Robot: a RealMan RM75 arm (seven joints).
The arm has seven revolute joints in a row. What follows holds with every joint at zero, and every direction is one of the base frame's.
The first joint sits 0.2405 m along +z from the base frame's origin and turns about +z.
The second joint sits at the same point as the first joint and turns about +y.
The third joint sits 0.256 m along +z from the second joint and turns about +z.
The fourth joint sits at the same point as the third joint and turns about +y.
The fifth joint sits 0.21 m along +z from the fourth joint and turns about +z.
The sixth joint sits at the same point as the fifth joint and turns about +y.
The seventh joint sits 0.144 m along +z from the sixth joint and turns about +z.
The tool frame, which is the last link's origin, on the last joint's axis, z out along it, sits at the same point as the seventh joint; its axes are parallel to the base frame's.
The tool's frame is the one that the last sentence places.
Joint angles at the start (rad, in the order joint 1, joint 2, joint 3, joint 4, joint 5, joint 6, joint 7):
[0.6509 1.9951 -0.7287 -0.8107 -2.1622 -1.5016 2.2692]
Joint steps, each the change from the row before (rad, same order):
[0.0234 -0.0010 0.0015 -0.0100 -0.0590 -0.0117 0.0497]
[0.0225 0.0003 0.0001 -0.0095 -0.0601 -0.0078 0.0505]
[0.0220 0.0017 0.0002 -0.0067 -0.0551 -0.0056 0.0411]
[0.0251 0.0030 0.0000 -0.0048 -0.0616 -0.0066 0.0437]
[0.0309 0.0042 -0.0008 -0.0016 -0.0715 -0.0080 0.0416]
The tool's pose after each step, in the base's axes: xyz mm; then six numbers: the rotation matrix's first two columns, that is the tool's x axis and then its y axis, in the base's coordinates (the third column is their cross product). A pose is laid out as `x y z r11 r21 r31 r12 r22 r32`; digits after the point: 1 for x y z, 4 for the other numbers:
238.3 385.3 47.1 0.4268 -0.8286 -0.3624 -0.8946 -0.4454 -0.0351
236.2 387.9 46.6 0.4144 -0.8508 -0.3230 -0.9061 -0.4189 -0.0590
233.9 390.5 45.7 0.4047 -0.8676 -0.2889 -0.9135 -0.3980 -0.0844
231.2 393.1 44.1 0.3922 -0.8849 -0.2512 -0.9199 -0.3753 -0.1140
227.9 395.9 41.8 0.3826 -0.9006 -0.2064 -0.9218 -0.3568 -0.1518

